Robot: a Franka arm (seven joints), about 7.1 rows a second.
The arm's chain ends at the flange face. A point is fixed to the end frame.
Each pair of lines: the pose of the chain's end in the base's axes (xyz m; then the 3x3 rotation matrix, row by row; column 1 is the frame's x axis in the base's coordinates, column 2 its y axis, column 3 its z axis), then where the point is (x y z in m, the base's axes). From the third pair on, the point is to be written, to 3 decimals.
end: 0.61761 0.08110 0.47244; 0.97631 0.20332 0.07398; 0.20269 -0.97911 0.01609; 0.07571 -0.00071 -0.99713
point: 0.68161 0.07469 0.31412
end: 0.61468 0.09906 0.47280; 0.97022 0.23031 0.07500; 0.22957 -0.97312 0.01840; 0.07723 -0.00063 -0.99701
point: 0.67907 0.09447 0.31457
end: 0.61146 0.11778 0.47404; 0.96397 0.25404 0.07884; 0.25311 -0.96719 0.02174; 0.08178 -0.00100 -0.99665
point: 0.677 0.115 0.316
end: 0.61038 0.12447 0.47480; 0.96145 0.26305 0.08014; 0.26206 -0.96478 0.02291; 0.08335 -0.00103 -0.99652
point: 0.676 0.122 0.317
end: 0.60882 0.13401 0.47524; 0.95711 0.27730 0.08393; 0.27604 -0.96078 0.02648; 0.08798 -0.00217 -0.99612
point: 0.675 0.133 0.318
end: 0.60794 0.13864 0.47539; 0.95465 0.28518 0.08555; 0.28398 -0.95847 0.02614; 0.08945 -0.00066 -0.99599
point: 0.674 0.138 0.318
